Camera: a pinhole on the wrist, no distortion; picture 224 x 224 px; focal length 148.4 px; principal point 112.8 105.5 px. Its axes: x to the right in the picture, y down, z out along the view. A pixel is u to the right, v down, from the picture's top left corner.
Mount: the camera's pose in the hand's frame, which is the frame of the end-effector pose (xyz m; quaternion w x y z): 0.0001 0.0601 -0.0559 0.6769 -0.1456 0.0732 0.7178
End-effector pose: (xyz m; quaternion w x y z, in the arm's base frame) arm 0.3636 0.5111 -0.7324 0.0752 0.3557 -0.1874 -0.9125
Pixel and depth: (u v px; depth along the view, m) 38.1 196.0 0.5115
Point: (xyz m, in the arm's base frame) 0.3003 0.7939 -0.2085
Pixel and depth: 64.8 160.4 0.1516
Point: 0.3494 0.5075 -0.6009
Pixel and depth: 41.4 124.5 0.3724
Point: 0.1876 0.6343 -0.4475
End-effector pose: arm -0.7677 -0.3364 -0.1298 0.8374 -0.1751 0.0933 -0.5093
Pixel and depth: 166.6 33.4 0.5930
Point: -0.1323 -0.2369 0.1237
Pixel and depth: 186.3 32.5 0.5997
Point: -0.0711 -0.2091 0.0756
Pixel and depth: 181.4 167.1 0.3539
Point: -0.5287 0.0068 -0.0568
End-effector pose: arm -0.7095 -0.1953 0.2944 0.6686 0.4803 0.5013 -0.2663
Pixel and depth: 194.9 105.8 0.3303
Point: -0.3628 -0.2508 0.4679
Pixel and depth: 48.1 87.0 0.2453
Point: -0.5896 -0.3734 0.3078
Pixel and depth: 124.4 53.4 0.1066
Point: -0.5953 -0.1930 0.3113
